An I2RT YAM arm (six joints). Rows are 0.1 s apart.
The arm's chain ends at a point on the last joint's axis. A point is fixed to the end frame.
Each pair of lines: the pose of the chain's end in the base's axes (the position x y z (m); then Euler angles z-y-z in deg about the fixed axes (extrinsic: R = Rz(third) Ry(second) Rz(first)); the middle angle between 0 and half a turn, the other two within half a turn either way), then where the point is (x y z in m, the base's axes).
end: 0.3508, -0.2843, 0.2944, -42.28, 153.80, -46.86
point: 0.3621 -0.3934 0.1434
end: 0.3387, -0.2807, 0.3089, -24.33, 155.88, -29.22
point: 0.3607 -0.3695 0.1463
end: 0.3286, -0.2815, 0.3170, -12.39, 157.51, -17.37
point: 0.3530 -0.3556 0.1475
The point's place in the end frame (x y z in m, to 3 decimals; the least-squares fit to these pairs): 0.036 -0.057 0.174
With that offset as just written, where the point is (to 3 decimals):
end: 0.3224, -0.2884, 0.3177, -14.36, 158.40, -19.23
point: 0.344 -0.364 0.148
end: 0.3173, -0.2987, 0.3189, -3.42, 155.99, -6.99
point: 0.351 -0.362 0.147
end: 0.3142, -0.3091, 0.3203, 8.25, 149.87, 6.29
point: 0.369 -0.355 0.148
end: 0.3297, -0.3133, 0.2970, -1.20, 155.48, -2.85
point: 0.367 -0.373 0.124
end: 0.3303, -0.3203, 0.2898, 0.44, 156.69, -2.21
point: 0.363 -0.378 0.116
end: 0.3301, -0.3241, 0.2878, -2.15, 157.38, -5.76
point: 0.360 -0.386 0.114
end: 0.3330, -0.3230, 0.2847, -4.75, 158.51, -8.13
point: 0.359 -0.387 0.111
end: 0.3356, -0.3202, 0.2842, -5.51, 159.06, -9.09
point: 0.359 -0.385 0.111
